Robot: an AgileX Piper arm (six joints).
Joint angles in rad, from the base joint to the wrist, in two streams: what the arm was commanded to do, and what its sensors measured. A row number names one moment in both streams.
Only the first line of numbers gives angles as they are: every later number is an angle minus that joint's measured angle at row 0.
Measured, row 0:
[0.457 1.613 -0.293 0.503 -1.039 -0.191]
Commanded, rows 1 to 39:
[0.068 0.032 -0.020 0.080 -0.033 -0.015]
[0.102 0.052 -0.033 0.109 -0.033 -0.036]
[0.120 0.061 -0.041 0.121 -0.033 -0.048]
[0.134 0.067 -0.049 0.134 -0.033 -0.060]
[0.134 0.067 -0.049 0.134 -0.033 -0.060]
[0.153 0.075 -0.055 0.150 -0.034 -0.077]
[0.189 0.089 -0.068 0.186 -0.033 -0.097]
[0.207 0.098 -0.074 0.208 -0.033 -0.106]
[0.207 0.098 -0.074 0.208 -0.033 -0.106]
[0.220 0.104 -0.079 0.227 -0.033 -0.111]
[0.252 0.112 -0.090 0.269 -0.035 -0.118]
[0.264 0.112 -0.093 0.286 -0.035 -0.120]
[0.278 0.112 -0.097 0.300 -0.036 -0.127]
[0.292 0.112 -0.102 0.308 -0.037 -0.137]
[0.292 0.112 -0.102 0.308 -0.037 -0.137]
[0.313 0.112 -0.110 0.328 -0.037 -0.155]
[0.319 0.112 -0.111 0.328 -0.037 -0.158]
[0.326 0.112 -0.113 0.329 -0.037 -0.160]
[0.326 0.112 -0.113 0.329 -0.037 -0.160]
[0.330 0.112 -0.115 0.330 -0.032 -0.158]
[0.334 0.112 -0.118 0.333 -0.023 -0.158]
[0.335 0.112 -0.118 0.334 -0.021 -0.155]
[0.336 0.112 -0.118 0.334 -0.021 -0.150]
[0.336 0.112 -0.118 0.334 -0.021 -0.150]
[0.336 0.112 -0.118 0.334 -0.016 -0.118]
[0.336 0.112 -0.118 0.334 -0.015 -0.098]
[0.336 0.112 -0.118 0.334 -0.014 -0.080]
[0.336 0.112 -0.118 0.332 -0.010 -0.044]
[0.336 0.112 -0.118 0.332 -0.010 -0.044]
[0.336 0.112 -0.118 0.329 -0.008 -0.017]
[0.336 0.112 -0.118 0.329 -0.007 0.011]
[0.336 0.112 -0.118 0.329 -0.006 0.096]
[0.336 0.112 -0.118 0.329 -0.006 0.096]
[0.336 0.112 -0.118 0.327 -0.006 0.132]
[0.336 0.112 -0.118 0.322 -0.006 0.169]
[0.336 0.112 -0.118 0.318 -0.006 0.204]
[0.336 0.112 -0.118 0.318 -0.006 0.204]
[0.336 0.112 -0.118 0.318 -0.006 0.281]
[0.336 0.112 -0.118 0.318 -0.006 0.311]
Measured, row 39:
[0.329 0.111 -0.112 0.334 -0.004 0.205]
